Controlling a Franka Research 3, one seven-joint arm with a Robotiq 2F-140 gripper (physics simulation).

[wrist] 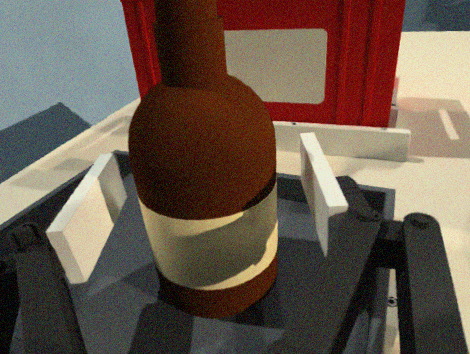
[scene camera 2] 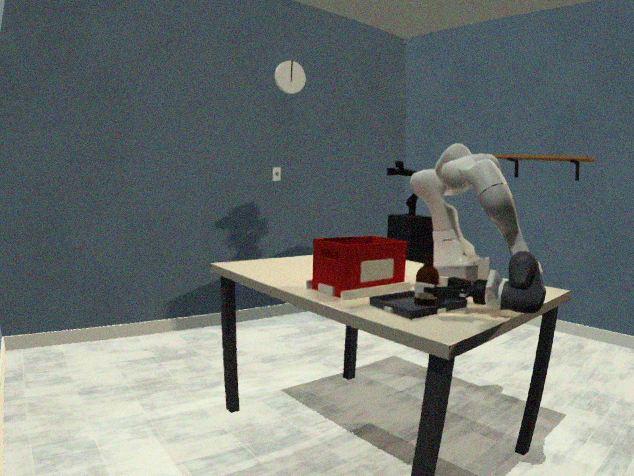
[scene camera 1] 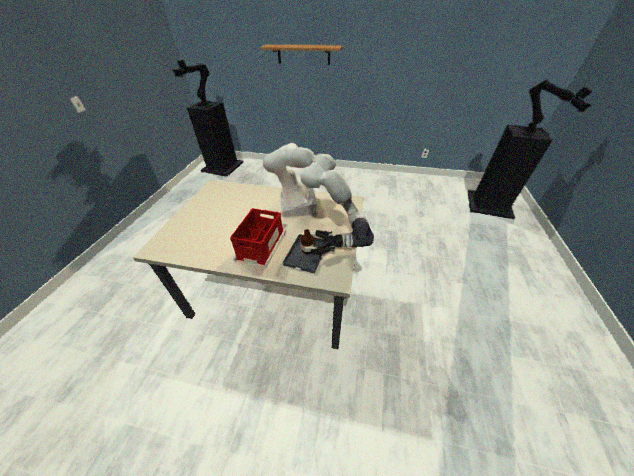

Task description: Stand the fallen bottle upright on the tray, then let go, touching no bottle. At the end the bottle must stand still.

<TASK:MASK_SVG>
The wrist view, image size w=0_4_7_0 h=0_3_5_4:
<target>my gripper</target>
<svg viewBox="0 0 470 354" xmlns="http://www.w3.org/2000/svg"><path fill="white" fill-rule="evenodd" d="M113 153L101 154L66 204L56 209L42 230L37 223L28 222L15 227L7 234L6 238L15 253L0 257L0 354L9 353L19 307L21 309L25 354L87 354L64 274L66 273L71 284L88 282L127 198ZM301 133L301 183L325 259L283 335L278 341L273 340L264 354L343 354L370 282L375 279L376 267L395 269L400 354L469 354L441 228L437 219L420 212L407 214L403 221L382 218L382 215L377 210L370 208L354 179L349 176L334 176L314 133Z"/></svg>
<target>brown bottle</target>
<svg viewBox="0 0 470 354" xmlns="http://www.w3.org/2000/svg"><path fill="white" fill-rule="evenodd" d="M154 0L157 21L152 24L162 81L151 88L142 98L129 126L128 155L161 290L165 298L180 311L203 318L229 317L245 312L259 304L270 293L277 279L277 173L274 124L267 107L257 93L238 78L227 74L223 16L217 13L217 1Z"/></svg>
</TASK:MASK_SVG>
